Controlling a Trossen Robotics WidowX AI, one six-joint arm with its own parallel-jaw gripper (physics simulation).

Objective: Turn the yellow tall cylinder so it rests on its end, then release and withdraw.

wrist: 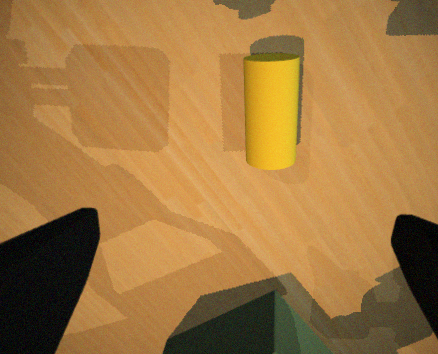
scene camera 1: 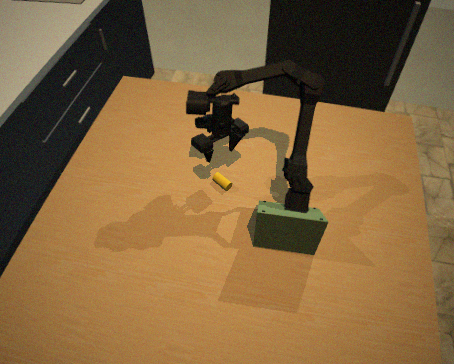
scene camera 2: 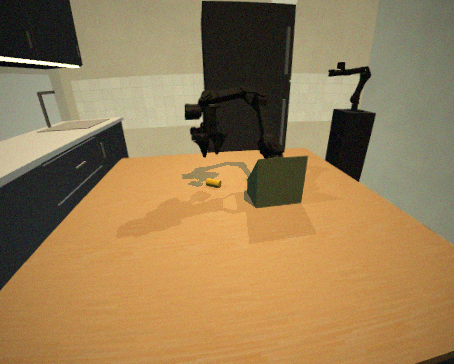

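The yellow cylinder (scene camera 1: 222, 181) (scene camera 2: 213, 183) (wrist: 271, 114) lies on its side on the wooden table (scene camera 1: 150, 295) (scene camera 2: 210, 290) (wrist: 200, 175). In the wrist view its long side runs up and down the picture, a little right of the middle, above the level of the fingertips. My gripper (scene camera 1: 220, 155) (scene camera 2: 211, 154) (wrist: 247, 225) is open and empty. It points down and hangs well above the table, apart from the cylinder. In the wrist view the two black fingertips show wide apart at the lower left and lower right.
The green base block (scene camera 1: 290, 230) (scene camera 2: 280, 182) (wrist: 245, 330) of my arm stands right of the cylinder in both scene views. A dark counter (scene camera 1: 65, 100) (scene camera 2: 85, 170) runs along the left. A second arm (scene camera 2: 361, 85) stands on a black pedestal (scene camera 2: 349, 142) at the back right.
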